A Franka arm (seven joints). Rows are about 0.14 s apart.
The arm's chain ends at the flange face. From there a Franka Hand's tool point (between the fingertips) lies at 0.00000 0.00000 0.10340 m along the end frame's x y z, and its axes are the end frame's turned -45 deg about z.
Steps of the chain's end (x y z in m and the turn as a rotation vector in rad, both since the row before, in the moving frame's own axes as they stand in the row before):
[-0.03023 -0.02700 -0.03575 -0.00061 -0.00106 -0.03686]
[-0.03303 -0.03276 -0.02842 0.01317 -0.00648 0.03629]
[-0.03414 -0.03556 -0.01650 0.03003 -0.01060 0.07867]
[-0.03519 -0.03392 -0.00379 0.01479 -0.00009 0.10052]
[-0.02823 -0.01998 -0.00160 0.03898 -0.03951 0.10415]
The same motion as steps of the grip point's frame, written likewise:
[-0.00241 -0.04050 -0.03575 0.00032 -0.00118 -0.03686]
[0.00032 -0.04795 -0.02843 0.01389 0.00473 0.03629]
[0.00254 -0.05220 -0.01655 0.02873 0.01374 0.07867]
[0.00023 -0.04990 -0.00380 0.01052 0.01039 0.10052]
[-0.00557 -0.03982 -0.00176 0.05550 -0.00037 0.10415]

